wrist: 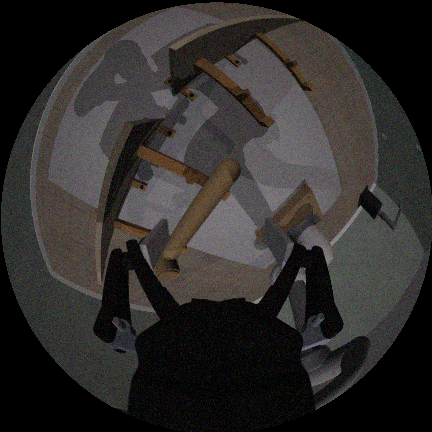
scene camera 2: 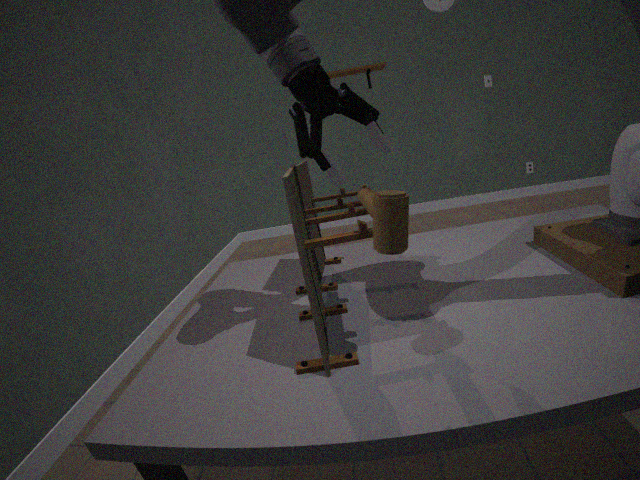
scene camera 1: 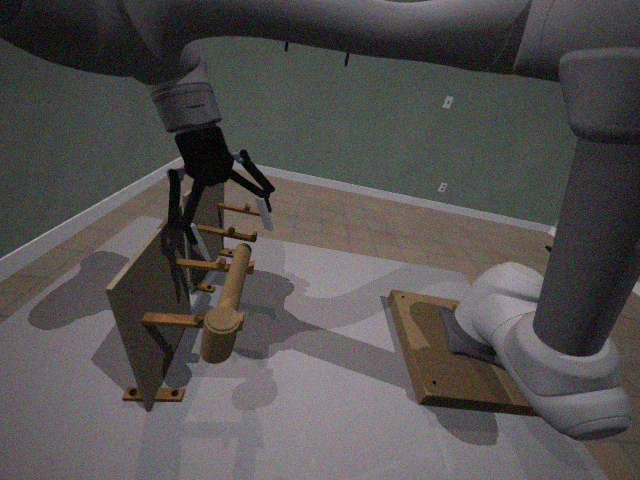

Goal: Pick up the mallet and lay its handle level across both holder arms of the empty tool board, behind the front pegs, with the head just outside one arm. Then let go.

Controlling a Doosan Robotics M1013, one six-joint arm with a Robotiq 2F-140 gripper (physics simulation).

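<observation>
The light wooden mallet (scene camera 1: 236, 284) (scene camera 2: 390, 222) (wrist: 202, 210) lies with its handle across both arms of the near tool board (scene camera 1: 134, 299) (scene camera 2: 298, 217) (wrist: 117, 185). The handle looks about level, between the inner pegs and the front ends of the arms. The head hangs upright just outside the arm nearest scene camera 1. In that view the head partly hides this arm's front end. My gripper (scene camera 1: 235, 232) (scene camera 2: 360, 161) (wrist: 215, 228) is wide open and empty, above the handle and apart from it, one finger on the board side.
A second board (scene camera 1: 211, 206) (wrist: 215, 47) with two peg arms stands behind the near one. The robot's base stands on a wooden plate (scene camera 1: 413, 356) (scene camera 2: 578, 263) at the right. An orange bar (scene camera 2: 361, 69) with a black hook is high at the back. Walls rise behind the table.
</observation>
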